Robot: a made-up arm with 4 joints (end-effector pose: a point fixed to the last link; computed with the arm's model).
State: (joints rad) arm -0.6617 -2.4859 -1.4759 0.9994
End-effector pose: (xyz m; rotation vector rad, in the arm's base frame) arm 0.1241 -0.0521 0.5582 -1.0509 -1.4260 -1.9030
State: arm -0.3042 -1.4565 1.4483 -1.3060
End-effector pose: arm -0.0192 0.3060 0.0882 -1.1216 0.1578 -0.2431
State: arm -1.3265 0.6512 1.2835 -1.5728
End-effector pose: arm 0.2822 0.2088 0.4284 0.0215 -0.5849 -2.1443
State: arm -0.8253 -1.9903 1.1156 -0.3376
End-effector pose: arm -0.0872 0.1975 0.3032 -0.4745 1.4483 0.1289
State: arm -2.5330 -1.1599 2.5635 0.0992
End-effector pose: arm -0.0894 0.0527 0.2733 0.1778 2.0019 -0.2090
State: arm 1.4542 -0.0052 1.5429 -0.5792
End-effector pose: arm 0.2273 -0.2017 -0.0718 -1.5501 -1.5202 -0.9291
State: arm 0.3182 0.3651 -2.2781 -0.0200
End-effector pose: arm 0.0098 -0.0111 -0.1984 -0.5591 0.1600 2.2874
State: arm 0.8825 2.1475 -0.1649 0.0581
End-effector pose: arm 0.3654 0.2482 -0.1114 -0.7019 -1.9125 1.0062
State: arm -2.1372 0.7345 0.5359 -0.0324
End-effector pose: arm 0.3107 -0.0149 0.5140 2.1433 0.1146 -1.1287
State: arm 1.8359 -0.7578 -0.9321 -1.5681
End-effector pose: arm -0.1726 -0.0387 -0.0624 -0.8532 -0.1536 0.8242
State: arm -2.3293 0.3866 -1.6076 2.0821
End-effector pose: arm 0.0450 0.2662 0.5306 0.3282 -0.0274 1.2242
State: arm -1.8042 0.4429 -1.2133 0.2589
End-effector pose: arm 0.0431 0.2909 0.4991 1.1771 -1.0560 0.6168
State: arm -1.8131 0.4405 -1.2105 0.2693
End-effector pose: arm 0.0430 0.2882 0.5023 1.1837 -1.0483 0.6188
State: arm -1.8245 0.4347 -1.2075 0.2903
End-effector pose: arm 0.0423 0.2852 0.5063 1.1898 -1.0315 0.6284
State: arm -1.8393 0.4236 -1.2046 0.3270
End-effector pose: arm 0.0404 0.2818 0.5114 1.1946 -1.0016 0.6503
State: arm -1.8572 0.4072 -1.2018 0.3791
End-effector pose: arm 0.0372 0.2781 0.5174 1.1974 -0.9592 0.6848
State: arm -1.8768 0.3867 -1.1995 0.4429
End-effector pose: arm 0.0327 0.2744 0.5236 1.1965 -0.9078 0.7300
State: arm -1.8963 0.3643 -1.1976 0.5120
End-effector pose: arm 0.0273 0.2710 0.5294 1.1917 -0.8528 0.7810
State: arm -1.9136 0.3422 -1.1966 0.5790
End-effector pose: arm 0.0216 0.2683 0.5340 1.1830 -0.8004 0.8326
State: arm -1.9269 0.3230 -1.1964 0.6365
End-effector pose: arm 0.0162 0.2665 0.5371 1.1720 -0.7559 0.8781
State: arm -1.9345 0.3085 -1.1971 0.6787
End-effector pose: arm 0.0118 0.2660 0.5386 1.1605 -0.7232 0.9130
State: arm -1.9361 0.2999 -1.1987 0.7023
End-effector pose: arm 0.0090 0.2668 0.5384 1.1505 -0.7045 0.9342
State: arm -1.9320 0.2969 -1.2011 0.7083
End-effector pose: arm 0.0078 0.2688 0.5369 1.1426 -0.6986 0.9422
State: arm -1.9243 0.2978 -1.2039 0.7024
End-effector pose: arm 0.0079 0.2716 0.5345 1.1367 -0.7014 0.9412
